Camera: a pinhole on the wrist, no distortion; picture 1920 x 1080 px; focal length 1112.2 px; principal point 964.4 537.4 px. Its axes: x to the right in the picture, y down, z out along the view. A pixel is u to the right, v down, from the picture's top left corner.
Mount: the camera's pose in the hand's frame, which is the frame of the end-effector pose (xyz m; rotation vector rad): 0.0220 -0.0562 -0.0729 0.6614 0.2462 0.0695
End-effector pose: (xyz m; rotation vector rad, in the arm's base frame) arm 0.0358 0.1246 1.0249 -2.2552 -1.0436 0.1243
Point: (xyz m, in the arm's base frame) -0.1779 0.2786 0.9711
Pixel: 381.0 811.9
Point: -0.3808 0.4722 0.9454
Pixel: 523.9 568.6
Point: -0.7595 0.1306 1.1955
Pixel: outside the picture
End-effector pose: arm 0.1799 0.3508 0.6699 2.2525 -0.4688 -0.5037
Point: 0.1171 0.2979 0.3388
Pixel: 734.9 837.9
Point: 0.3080 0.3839 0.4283
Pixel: 1268.1 335.3
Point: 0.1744 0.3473 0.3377
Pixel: 826.0 626.9
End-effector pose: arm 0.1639 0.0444 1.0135 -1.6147 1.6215 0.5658
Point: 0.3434 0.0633 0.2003
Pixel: outside the picture
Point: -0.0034 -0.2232 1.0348
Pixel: behind the camera
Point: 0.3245 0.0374 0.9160
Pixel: 1116.7 746.5
